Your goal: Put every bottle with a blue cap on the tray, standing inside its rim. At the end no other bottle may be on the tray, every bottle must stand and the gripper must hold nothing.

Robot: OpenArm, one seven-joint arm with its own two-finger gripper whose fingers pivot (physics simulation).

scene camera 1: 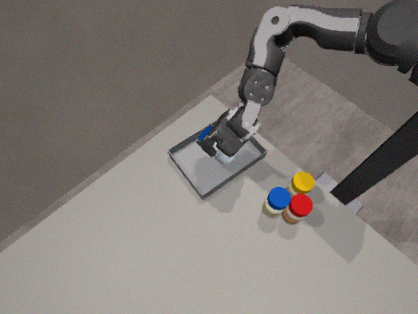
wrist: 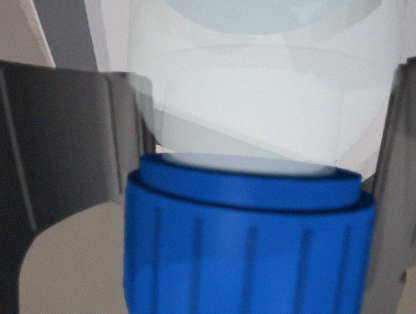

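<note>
A clear bottle with a blue cap [scene camera 1: 205,133] [wrist: 250,240] is between the fingers of my gripper [scene camera 1: 212,142] [wrist: 247,176], which is shut on it. The bottle looks tilted over the grey tray [scene camera 1: 234,176], its cap toward the tray's far left side and its clear base lower right; the gripper hides much of it, and whether the base touches the tray floor is hard to tell. A second blue-capped bottle [scene camera 1: 278,199] with a pale yellow body stands on the table, right of the tray. A red-capped bottle [scene camera 1: 300,205] and a yellow-capped bottle [scene camera 1: 303,183] stand close beside it.
The table [scene camera 1: 150,240] extends in front of the tray and the bottles. Its back edge runs close behind the tray and the yellow-capped bottle. The arm [scene camera 1: 258,87] reaches in from the upper right. A dark post [scene camera 1: 377,155] stands behind the table at the right.
</note>
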